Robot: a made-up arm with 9 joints.
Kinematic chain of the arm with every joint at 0, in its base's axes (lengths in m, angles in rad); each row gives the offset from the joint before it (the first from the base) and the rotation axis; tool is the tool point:
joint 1: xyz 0 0 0.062 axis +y
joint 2: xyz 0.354 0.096 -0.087 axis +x
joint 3: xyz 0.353 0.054 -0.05 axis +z
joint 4: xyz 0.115 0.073 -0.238 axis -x
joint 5: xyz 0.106 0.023 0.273 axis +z
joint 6: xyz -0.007 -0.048 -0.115 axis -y
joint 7: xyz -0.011 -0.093 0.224 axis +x
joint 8: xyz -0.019 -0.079 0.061 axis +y
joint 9: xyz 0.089 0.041 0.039 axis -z
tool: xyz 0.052 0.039 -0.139
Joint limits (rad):
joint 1: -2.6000..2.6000
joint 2: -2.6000..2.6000
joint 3: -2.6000..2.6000
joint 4: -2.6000..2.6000
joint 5: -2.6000..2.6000
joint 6: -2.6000..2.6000
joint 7: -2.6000..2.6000
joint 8: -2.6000..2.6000
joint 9: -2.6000..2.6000
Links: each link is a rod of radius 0.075 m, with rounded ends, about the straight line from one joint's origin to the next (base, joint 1, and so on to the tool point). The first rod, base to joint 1, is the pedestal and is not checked.
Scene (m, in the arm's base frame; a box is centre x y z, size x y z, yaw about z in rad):
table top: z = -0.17
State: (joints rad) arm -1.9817 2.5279 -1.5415 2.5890 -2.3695 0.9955 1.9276 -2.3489 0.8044
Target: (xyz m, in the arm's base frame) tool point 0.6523 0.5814 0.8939
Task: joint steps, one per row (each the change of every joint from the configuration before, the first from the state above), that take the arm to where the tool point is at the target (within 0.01 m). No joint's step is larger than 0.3 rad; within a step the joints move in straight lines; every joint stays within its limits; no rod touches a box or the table.
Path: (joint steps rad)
1: 0.2877 -0.0480 -0.0120 -0.1797 0.0133 -0.0474 -0.0382 0.0636 -0.0102
2: 0.2877 -0.0479 -0.0119 -0.1796 0.0133 -0.0473 -0.0381 0.0635 -0.0102
3: 0.2876 -0.0480 -0.0120 -0.1797 0.0133 -0.0474 -0.0382 0.0636 -0.0103
4: 0.2877 -0.0479 -0.0120 -0.1797 0.0132 -0.0474 -0.0381 0.0636 -0.0102
5: 0.2877 -0.0480 -0.0120 -0.1796 0.0133 -0.0474 -0.0382 0.0635 -0.0102

